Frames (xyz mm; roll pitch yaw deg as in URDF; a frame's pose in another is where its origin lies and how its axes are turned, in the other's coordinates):
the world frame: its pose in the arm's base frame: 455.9 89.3 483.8 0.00 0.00 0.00
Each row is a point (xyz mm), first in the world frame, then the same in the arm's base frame.
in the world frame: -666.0 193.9 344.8
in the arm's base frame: -210.1 283.2 828.6
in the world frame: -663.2 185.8 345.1
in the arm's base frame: -207.3 275.1 828.9
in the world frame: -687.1 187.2 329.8
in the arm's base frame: -231.2 276.5 813.6
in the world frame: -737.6 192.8 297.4
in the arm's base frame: -281.7 282.1 781.2
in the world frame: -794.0 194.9 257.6
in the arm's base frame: -338.1 284.2 741.4
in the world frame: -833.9 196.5 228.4
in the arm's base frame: -378.0 285.8 712.2
